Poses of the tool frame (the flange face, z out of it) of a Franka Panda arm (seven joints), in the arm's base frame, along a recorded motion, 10 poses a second.
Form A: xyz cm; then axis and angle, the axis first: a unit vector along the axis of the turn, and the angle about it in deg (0 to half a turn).
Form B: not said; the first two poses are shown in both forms.
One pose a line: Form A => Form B
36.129 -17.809 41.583 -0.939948 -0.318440 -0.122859 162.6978 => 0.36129 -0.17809 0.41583 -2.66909 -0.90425 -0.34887
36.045 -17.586 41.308 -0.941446 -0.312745 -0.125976 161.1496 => 0.36045 -0.17586 0.41308 -2.64790 -0.87962 -0.35432
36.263 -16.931 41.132 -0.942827 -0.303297 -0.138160 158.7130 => 0.36263 -0.16931 0.41132 -2.61169 -0.84015 -0.38271
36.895 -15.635 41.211 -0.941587 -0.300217 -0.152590 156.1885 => 0.36895 -0.15635 0.41211 -2.56677 -0.81839 -0.41596
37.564 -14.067 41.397 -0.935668 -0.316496 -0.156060 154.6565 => 0.37564 -0.14067 0.41397 -2.52562 -0.85431 -0.42125
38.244 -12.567 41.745 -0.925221 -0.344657 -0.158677 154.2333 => 0.38244 -0.12567 0.41745 -2.49058 -0.92777 -0.42714
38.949 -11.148 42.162 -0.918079 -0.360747 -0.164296 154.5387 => 0.38949 -0.11148 0.42162 -2.47625 -0.97301 -0.44314
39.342 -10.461 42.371 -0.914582 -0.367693 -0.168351 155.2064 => 0.39342 -0.10461 0.42371 -2.47748 -0.99603 -0.45604
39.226 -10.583 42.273 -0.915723 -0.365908 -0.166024 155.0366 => 0.39226 -0.10583 0.42273 -2.47785 -0.99011 -0.44924
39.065 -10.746 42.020 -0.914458 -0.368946 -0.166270 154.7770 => 0.39065 -0.10746 0.42020 -2.47029 -0.99666 -0.44916
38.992 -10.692 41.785 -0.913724 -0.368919 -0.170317 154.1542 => 0.38992 -0.10692 0.41785 -2.45837 -0.99258 -0.45824
